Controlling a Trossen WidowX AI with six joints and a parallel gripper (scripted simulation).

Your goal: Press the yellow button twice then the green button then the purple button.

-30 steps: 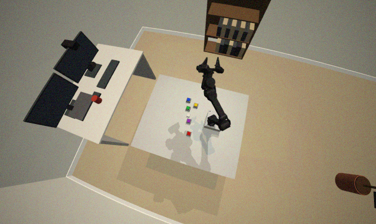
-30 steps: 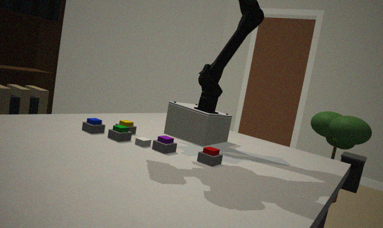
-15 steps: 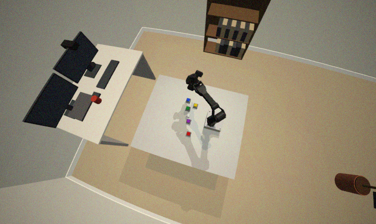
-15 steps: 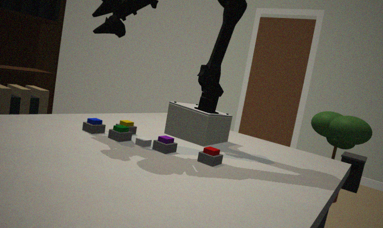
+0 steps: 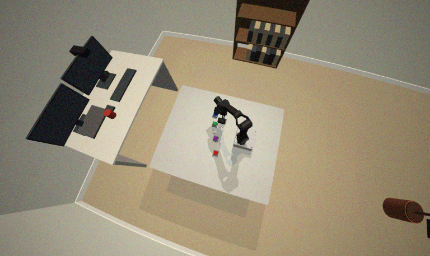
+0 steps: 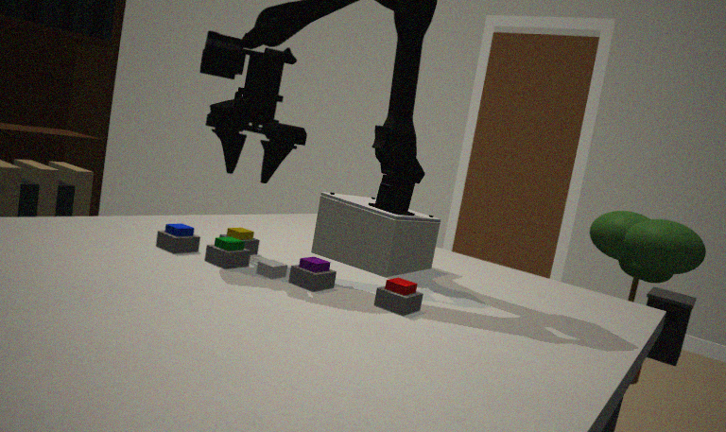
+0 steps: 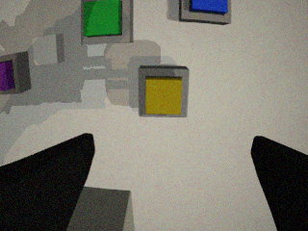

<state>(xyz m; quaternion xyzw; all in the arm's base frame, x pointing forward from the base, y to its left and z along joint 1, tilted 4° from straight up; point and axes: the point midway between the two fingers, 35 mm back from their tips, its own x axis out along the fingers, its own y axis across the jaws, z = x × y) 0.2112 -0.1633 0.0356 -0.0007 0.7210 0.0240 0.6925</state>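
Right now the yellow button is 90 mm below my gripper tip. Also, from my gripper tip: blue button 90 mm below, 90 mm ahead, 30 mm to the right; then green button 90 mm below, 70 mm ahead, 60 mm to the left; then small white block 130 mm to the left, 120 mm below, 40 mm ahead.
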